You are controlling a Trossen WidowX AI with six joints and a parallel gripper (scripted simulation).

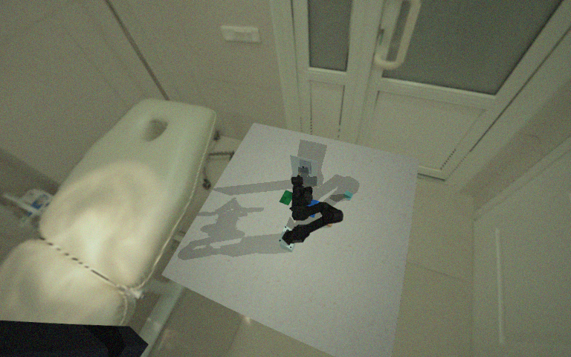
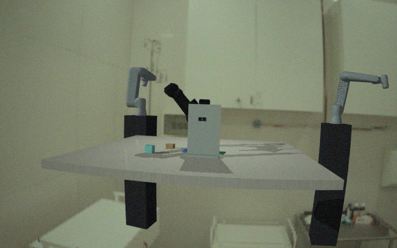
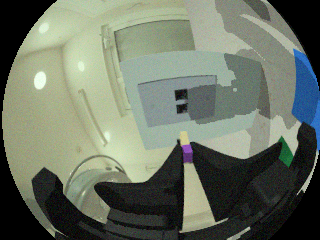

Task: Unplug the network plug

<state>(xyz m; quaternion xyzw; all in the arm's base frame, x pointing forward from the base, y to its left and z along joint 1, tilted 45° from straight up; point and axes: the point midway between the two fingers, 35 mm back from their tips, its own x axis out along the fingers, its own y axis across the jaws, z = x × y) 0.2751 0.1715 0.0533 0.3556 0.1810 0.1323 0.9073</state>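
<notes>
The blue square lies 21 cm below my gripper tip, 9 cm to the right of it and 7 cm behind it. Also, from my gripper tip: network plug right at my gripper tip; then grey panel 9 cm below, 9 cm ahead, 1 cm to the left.
</notes>
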